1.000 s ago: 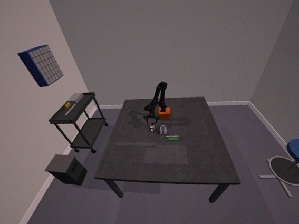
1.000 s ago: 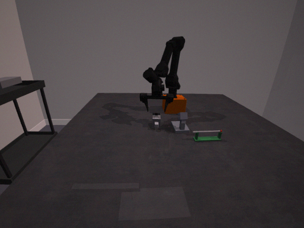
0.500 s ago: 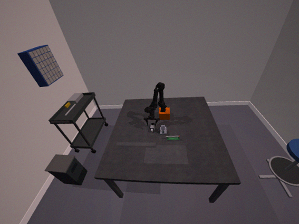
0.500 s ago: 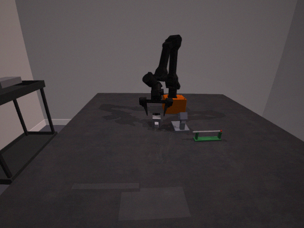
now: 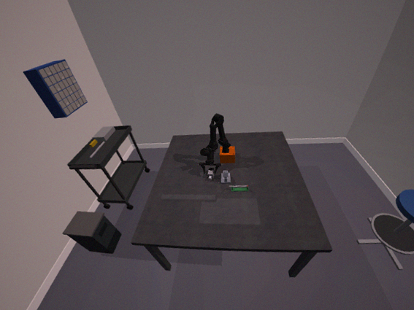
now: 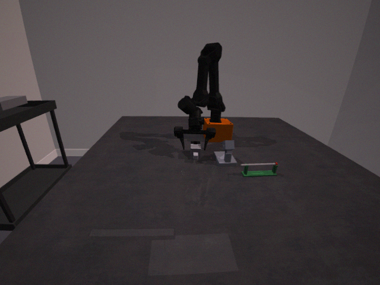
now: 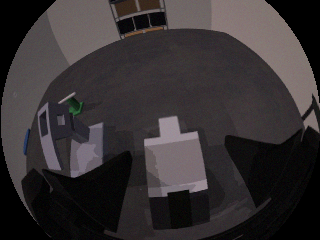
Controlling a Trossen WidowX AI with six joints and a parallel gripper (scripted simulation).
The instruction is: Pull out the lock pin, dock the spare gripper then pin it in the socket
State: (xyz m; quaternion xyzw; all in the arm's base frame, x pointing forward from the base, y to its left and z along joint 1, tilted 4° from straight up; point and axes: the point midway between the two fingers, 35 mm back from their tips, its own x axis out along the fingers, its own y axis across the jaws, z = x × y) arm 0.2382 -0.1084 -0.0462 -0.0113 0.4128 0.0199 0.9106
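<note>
Now: the spare gripper 20 mm below my gripper tip, 20 mm behind it and 10 mm to the left of it. Also, from my gripper tip: grey mount 140 mm to the left, 10 mm ahead, 10 mm above; green cradle 270 mm to the left, 100 mm ahead, 20 mm below.
</note>
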